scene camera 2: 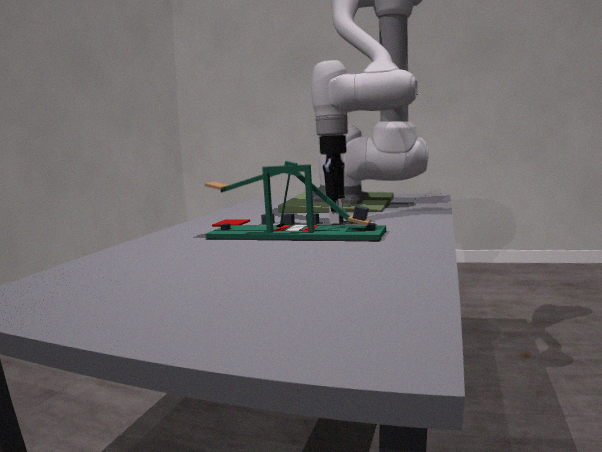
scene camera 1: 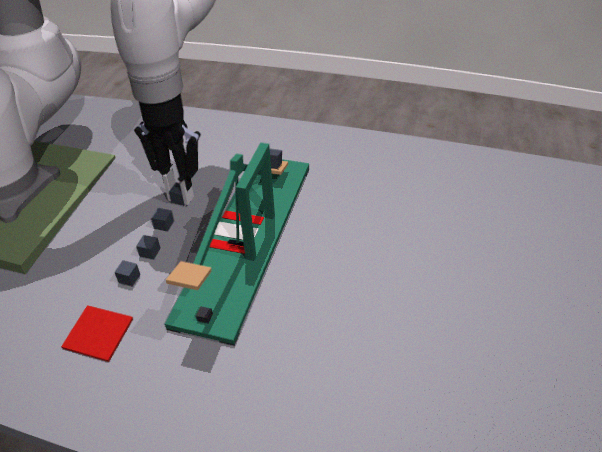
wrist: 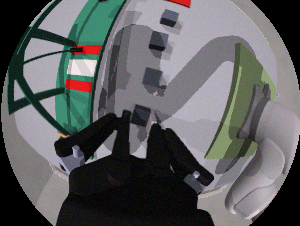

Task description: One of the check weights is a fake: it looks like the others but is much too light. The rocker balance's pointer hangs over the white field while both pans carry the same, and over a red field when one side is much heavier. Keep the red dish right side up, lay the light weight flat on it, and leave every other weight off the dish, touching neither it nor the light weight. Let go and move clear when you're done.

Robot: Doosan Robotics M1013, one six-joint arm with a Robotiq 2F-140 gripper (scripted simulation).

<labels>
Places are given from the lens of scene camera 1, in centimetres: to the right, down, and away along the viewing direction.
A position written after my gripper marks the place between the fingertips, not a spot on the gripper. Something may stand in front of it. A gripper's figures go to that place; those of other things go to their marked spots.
my gripper (scene camera 1: pixel 181 198): -24, -6, 117
red dish (scene camera 1: pixel 97 333): -34, 18, 94
</labels>
